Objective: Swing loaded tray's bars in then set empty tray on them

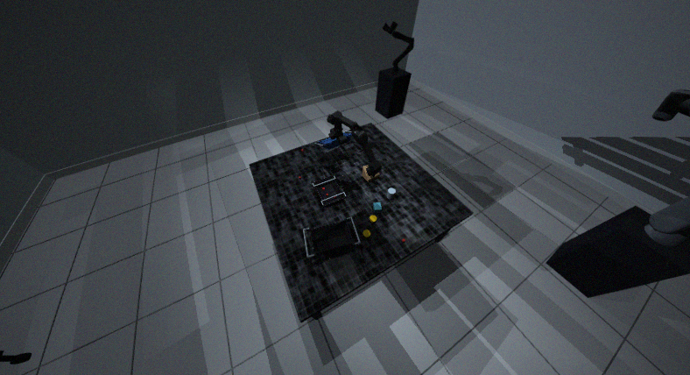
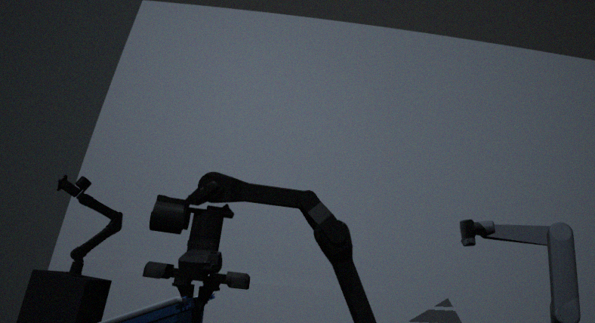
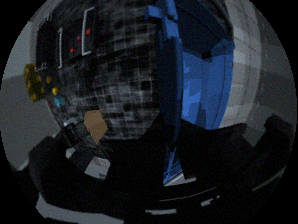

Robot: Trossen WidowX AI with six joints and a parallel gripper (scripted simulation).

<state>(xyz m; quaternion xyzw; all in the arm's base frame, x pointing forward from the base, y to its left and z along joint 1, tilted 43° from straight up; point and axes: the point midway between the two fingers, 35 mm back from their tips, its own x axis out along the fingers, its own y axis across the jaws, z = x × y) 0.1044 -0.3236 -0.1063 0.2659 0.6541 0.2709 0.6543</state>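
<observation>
Now: gripper tip 70 mm to the left of the blue tray. The rest, counted from my gripper tip: teal block 590 mm to the left, 150 mm below, 40 mm ahead; then pale disc 550 mm to the left, 140 mm below, 110 mm behind.
</observation>
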